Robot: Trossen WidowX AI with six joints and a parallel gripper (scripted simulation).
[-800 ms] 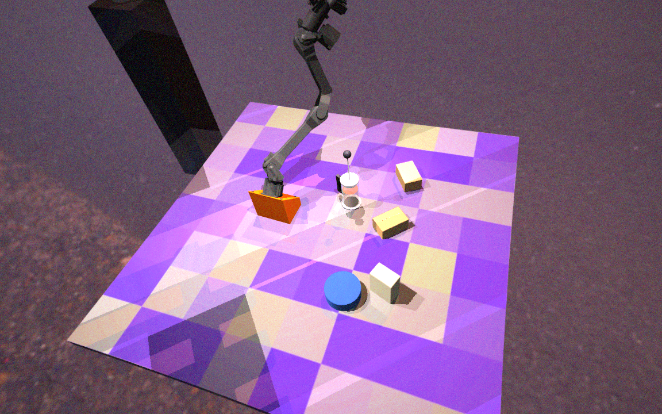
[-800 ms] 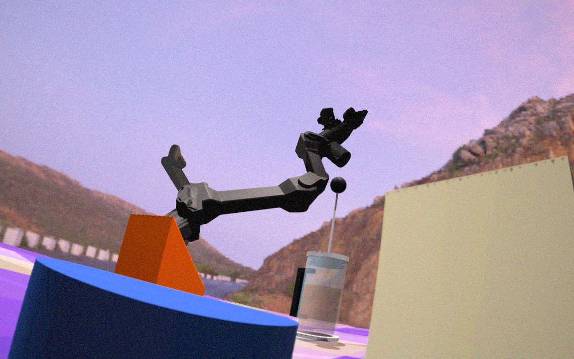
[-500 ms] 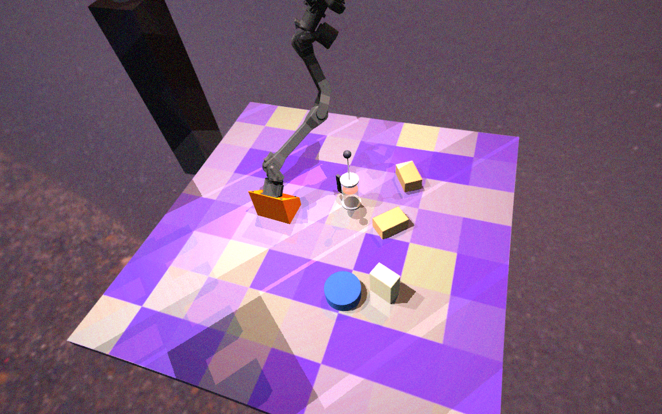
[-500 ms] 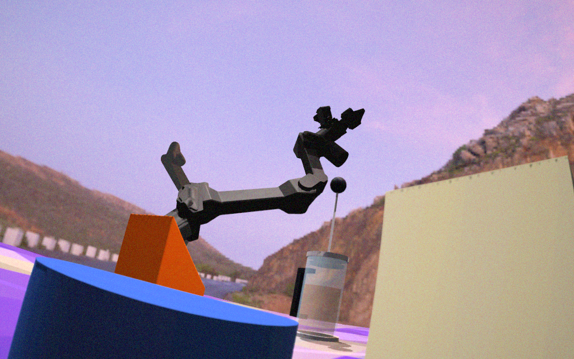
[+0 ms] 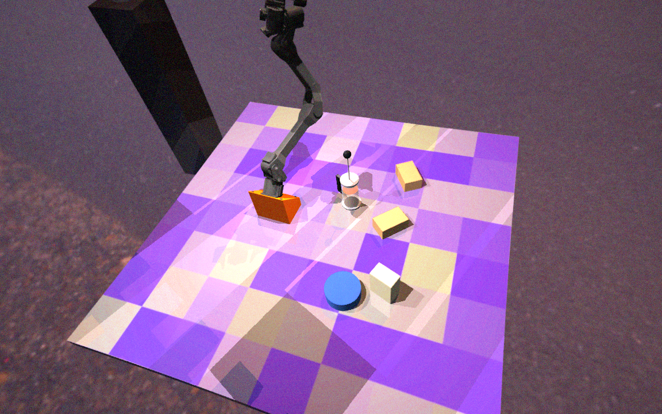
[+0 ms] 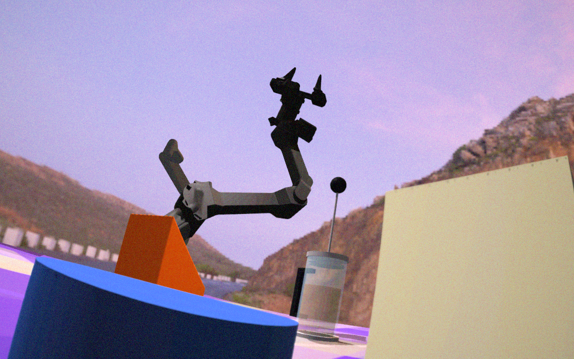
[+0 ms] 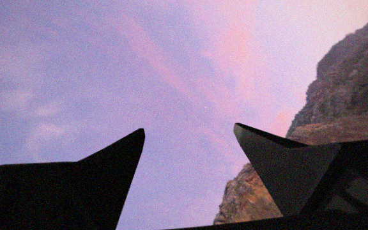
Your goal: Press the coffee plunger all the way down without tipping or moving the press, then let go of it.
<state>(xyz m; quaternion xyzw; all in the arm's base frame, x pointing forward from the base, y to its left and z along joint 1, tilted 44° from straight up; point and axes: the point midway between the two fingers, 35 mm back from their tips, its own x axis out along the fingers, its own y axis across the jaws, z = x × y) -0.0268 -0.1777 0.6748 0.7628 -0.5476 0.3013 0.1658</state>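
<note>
Now: the coffee press 630 mm below my gripper tip, 220 mm ahead of it and 210 mm to the right of it. Round my gripper tip: blue cylinder: 730 mm below, 610 mm to the right, 300 mm ahead.
</note>
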